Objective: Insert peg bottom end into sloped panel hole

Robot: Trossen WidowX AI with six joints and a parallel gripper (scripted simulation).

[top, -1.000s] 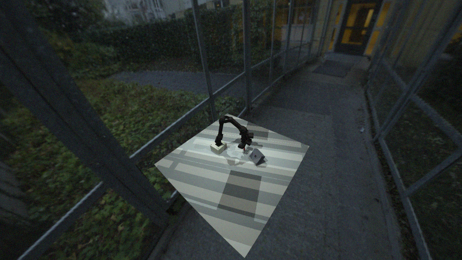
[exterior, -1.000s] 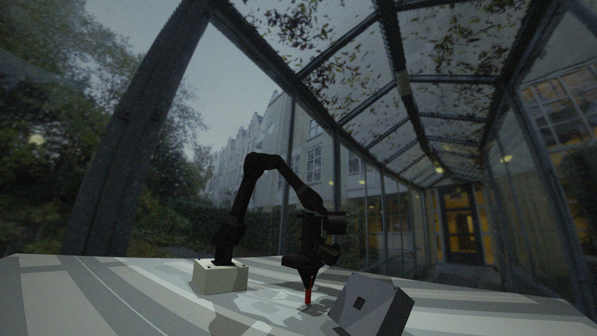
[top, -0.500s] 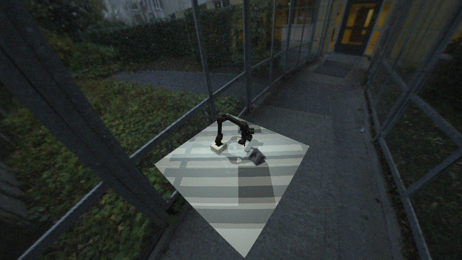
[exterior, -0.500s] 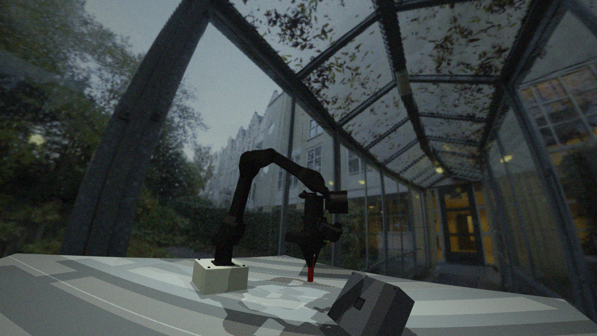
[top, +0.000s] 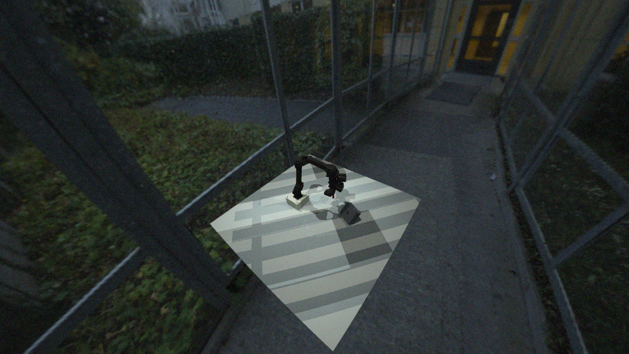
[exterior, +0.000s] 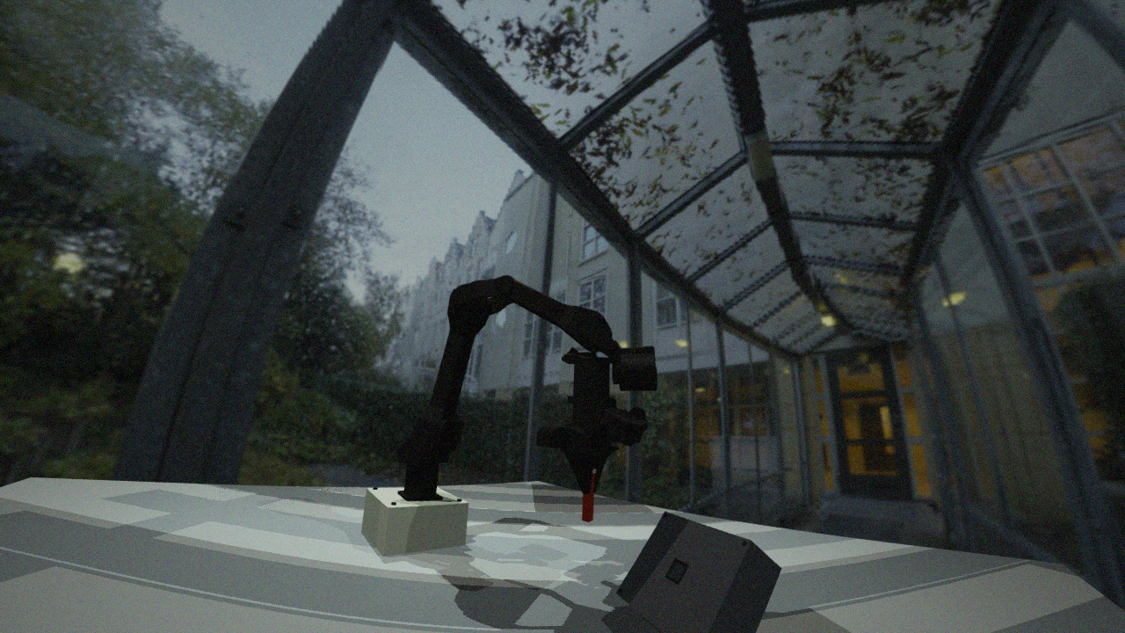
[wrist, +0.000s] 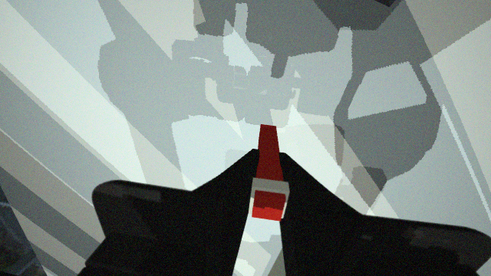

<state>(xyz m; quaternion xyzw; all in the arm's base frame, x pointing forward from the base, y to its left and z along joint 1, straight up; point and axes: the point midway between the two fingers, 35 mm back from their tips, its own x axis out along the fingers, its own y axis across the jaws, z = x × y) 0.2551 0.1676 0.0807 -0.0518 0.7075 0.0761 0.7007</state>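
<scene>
My gripper tip is now 190 mm short of the grey sloped panel, 60 mm above it and 30 mm to the left of it. Also, from my gripper tip: red square peg (20 mm above).
</scene>
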